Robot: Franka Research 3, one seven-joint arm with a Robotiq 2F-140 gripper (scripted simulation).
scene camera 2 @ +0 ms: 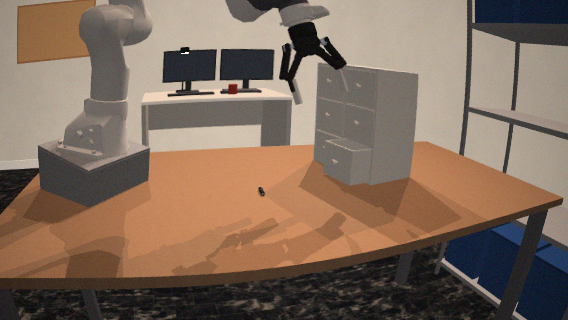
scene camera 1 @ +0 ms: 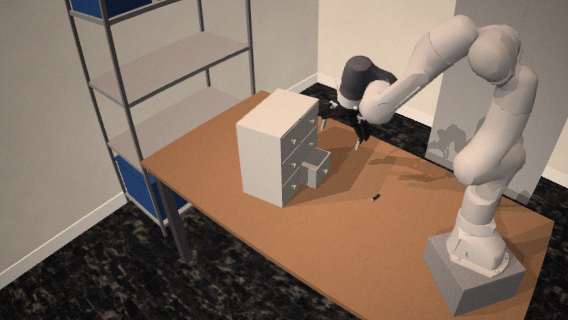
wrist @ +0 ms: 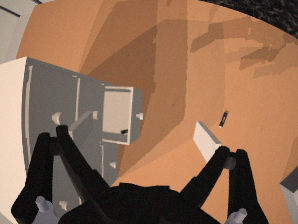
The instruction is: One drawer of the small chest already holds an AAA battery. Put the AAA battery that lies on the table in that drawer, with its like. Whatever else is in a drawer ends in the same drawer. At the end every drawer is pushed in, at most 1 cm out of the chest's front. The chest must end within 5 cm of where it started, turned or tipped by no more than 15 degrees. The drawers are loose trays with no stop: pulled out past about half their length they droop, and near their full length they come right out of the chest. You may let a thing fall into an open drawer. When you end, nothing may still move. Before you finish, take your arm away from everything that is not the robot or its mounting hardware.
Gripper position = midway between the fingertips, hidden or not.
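Observation:
There's a small white chest (scene camera 1: 259, 133), and scene camera 2 shows that chest too, the chest being here (scene camera 2: 395, 107). As for my gripper (scene camera 2: 323, 97), you'd find it in scene camera 1 as well, the gripper (scene camera 1: 339, 137), and again in the wrist view as the gripper (wrist: 144, 126).

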